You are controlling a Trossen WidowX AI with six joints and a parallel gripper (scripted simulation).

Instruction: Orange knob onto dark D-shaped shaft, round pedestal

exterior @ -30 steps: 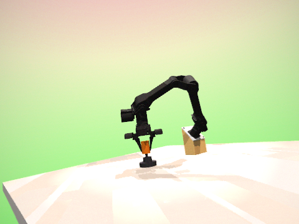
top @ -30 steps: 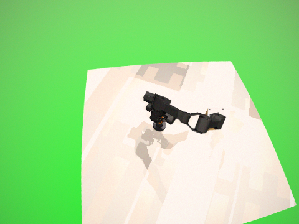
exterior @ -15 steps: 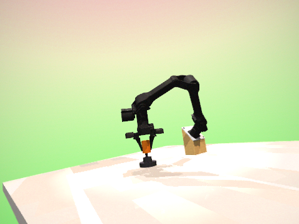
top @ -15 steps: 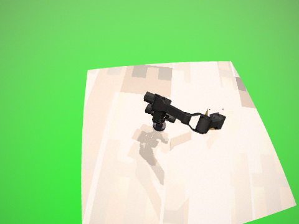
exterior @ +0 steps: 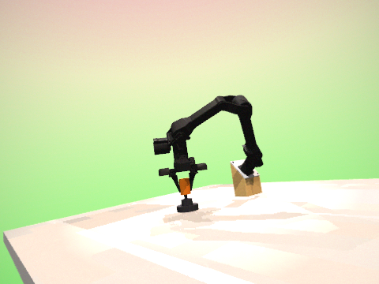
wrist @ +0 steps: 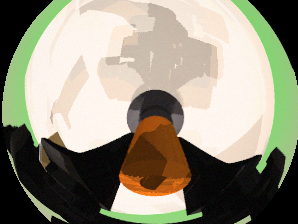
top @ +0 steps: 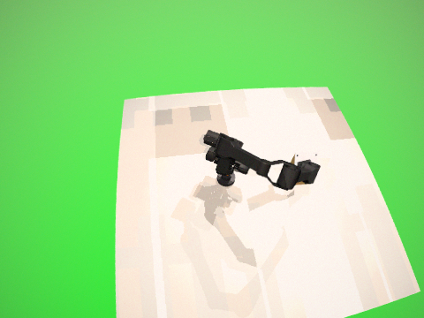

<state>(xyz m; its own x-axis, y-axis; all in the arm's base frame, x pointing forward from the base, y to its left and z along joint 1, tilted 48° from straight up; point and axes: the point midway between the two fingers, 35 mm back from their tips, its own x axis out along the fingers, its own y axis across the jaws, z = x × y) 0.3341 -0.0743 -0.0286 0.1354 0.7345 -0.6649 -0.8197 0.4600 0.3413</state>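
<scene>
Right now my gripper tip is 2 cm below the orange knob. Also, from my gripper tip: dark round pedestal (4 cm below).
</scene>
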